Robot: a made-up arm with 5 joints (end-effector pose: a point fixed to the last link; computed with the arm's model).
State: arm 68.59 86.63 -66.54 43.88 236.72
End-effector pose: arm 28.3 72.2 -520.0 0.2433 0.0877 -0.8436 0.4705
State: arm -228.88 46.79 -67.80 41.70 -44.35
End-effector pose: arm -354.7 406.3 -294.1 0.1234 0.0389 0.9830 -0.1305
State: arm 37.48 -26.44 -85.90 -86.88 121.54
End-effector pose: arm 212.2 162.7 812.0 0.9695 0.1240 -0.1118 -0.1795
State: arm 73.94 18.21 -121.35 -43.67 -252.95
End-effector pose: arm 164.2 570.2 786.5 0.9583 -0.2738 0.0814 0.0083
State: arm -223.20 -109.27 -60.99 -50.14 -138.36
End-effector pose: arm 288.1 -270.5 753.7 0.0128 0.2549 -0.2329 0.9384
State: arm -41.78 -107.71 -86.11 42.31 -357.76
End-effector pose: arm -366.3 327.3 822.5 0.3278 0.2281 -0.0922 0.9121
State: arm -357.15 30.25 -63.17 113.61 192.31
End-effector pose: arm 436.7 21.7 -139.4 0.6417 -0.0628 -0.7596 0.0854
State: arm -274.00 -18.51 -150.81 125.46 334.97
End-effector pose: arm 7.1 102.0 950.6 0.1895 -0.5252 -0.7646 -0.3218
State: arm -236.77 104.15 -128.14 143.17 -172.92
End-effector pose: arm -207.9 317.3 -363.0 0.3624 0.4296 -0.2677 0.7826
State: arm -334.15 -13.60 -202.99 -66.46 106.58
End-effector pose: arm -477.8 -231.5 660.0 0.5693 0.5965 -0.5070 -0.2509
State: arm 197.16 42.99 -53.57 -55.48 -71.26
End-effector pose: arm -520.8 -160.8 -146.2 0.4855 0.5846 -0.6009 -0.2479
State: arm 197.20 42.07 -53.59 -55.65 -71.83
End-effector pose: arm -526.0 -162.8 -136.8 0.4915 0.5841 -0.5940 -0.2538
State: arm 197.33 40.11 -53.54 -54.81 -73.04
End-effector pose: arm -536.5 -167.4 -120.3 0.4959 0.5873 -0.5835 -0.2621
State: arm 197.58 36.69 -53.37 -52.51 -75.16
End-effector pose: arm -553.6 -175.4 -93.3 0.4976 0.5958 -0.5680 -0.2734
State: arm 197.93 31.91 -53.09 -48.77 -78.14
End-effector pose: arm -575.2 -186.1 -55.5 0.4959 0.6093 -0.5479 -0.2875
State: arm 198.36 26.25 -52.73 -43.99 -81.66
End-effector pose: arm -597.0 -198.1 -9.8 0.4911 0.6258 -0.5249 -0.3027
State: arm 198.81 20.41 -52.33 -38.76 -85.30
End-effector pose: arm -615.1 -209.5 38.5 0.4838 0.6433 -0.5016 -0.3171
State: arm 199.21 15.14 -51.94 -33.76 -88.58
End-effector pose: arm -627.6 -218.7 82.5 0.4749 0.6596 -0.4810 -0.3287
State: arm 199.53 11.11 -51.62 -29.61 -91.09
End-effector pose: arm -634.7 -225.1 115.8 0.4660 0.6730 -0.4659 -0.3359
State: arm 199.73 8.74 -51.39 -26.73 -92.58
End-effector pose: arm -638.0 -228.8 134.0 0.4579 0.6829 -0.4579 -0.3379
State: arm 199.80 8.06 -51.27 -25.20 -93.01
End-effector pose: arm -639.0 -230.1 136.8 0.4513 0.6889 -0.4576 -0.3352
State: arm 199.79 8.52 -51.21 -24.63 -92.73
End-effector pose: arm -638.7 -229.8 129.3 0.4457 0.6921 -0.4623 -0.3295
